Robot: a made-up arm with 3 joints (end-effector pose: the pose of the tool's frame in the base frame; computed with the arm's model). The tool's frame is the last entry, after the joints. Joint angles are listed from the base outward.
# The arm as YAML. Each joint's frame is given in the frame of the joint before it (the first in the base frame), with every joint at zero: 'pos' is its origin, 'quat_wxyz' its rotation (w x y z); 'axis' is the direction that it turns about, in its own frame. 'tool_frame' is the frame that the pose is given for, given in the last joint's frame.
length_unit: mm
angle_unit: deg
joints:
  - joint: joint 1
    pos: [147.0, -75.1, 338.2]
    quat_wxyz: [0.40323, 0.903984, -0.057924, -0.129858]
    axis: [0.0, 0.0, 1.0]
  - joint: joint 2
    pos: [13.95, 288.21, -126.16]
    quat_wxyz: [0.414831, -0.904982, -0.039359, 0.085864]
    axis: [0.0, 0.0, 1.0]
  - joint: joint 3
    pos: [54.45, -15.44, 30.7]
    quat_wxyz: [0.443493, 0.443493, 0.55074, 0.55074]
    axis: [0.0, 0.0, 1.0]
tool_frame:
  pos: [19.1, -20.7, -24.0]
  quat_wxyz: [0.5, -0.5, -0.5, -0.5]
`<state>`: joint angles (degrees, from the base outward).
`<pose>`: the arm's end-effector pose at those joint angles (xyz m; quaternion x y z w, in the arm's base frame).
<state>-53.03 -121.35 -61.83</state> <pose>0.3877 -0.1725 0.5186 -0.5390 0.5567 -0.4126 0.4789</pose>
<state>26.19 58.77 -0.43</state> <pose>0.0932 -0.1243 0.6522 -0.1384 -0.1110 0.3509 0.9194</pose>
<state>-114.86 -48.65 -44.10</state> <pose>0.4423 0.0375 0.2392 -0.2971 0.4972 0.4933 0.6490</pose>
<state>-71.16 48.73 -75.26</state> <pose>0.4762 -0.0655 0.3990 -0.1045 -0.1661 0.7246 0.6606</pose>
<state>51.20 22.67 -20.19</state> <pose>-0.0099 -0.0825 0.6248 -0.3416 -0.2577 -0.1417 0.8926</pose>
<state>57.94 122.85 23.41</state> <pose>-0.0481 -0.0137 0.5905 -0.2210 0.0810 0.6162 0.7516</pose>
